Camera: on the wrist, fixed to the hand. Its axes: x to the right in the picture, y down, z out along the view.
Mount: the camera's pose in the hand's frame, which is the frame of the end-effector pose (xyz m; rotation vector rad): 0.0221 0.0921 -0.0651 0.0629 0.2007 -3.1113
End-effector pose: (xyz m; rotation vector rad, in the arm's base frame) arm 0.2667 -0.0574 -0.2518 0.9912 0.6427 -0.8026
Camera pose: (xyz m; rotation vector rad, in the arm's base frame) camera 0.3477 0.0242 -0.2526 0.6360 -1.2680 1.8708
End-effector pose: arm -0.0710 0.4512 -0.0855 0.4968 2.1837 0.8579
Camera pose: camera -0.1263 0.5009 0.0022 -2.3033 0.6239 -0.9746
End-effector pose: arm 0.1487 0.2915 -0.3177 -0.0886 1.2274 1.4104
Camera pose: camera 0.0345 0.2859 -0.3063 -1.2961 0.0433 -1.3979
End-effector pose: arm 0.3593 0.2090 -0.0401 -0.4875 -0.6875 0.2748
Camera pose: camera 0.4113 0.2744 -0.1190 0.9629 -0.5069 -2.5814
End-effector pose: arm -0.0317 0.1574 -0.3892 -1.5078 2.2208 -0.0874
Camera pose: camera -0.1441 0.1617 -0.3656 2.4175 1.5719 0.8343
